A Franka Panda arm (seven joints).
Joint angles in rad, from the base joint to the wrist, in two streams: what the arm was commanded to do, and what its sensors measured. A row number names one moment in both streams.
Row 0, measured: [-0.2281, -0.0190, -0.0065, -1.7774, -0.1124, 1.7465, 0.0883]
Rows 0 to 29, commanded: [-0.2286, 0.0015, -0.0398, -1.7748, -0.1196, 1.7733, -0.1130]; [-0.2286, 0.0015, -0.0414, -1.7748, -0.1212, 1.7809, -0.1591]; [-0.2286, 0.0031, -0.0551, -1.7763, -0.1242, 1.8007, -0.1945]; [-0.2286, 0.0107, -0.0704, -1.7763, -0.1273, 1.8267, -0.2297]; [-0.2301, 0.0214, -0.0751, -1.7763, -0.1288, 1.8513, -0.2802]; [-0.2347, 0.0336, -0.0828, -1.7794, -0.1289, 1.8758, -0.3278]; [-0.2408, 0.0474, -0.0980, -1.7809, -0.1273, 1.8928, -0.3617]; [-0.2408, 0.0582, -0.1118, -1.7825, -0.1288, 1.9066, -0.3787]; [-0.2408, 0.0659, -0.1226, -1.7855, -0.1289, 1.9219, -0.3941]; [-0.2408, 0.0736, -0.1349, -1.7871, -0.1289, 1.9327, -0.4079]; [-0.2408, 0.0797, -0.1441, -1.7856, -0.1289, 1.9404, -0.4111]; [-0.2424, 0.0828, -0.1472, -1.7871, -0.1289, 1.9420, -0.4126]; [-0.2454, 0.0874, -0.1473, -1.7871, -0.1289, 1.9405, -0.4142]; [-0.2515, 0.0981, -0.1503, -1.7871, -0.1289, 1.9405, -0.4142]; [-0.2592, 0.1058, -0.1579, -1.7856, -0.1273, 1.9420, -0.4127]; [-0.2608, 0.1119, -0.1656, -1.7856, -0.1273, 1.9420, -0.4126]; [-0.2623, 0.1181, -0.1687, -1.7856, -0.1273, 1.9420, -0.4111]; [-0.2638, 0.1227, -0.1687, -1.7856, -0.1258, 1.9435, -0.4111]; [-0.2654, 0.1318, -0.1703, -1.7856, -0.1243, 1.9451, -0.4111]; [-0.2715, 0.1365, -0.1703, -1.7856, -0.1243, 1.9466, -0.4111]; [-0.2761, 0.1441, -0.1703, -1.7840, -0.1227, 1.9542, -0.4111]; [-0.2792, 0.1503, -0.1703, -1.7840, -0.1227, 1.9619, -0.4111]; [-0.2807, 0.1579, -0.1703, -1.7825, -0.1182, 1.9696, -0.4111]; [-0.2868, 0.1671, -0.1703, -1.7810, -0.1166, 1.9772, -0.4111]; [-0.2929, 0.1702, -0.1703, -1.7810, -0.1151, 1.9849, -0.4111]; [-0.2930, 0.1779, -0.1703, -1.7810, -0.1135, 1.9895, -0.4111]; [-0.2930, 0.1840, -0.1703, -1.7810, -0.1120, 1.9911, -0.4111]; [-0.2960, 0.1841, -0.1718, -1.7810, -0.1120, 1.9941, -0.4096]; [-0.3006, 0.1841, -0.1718, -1.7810, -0.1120, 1.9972, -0.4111]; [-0.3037, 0.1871, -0.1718, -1.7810, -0.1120, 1.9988, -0.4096]
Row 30, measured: [-0.2870, 0.1843, -0.1772, -1.7812, -0.1143, 1.9743, -0.4033]
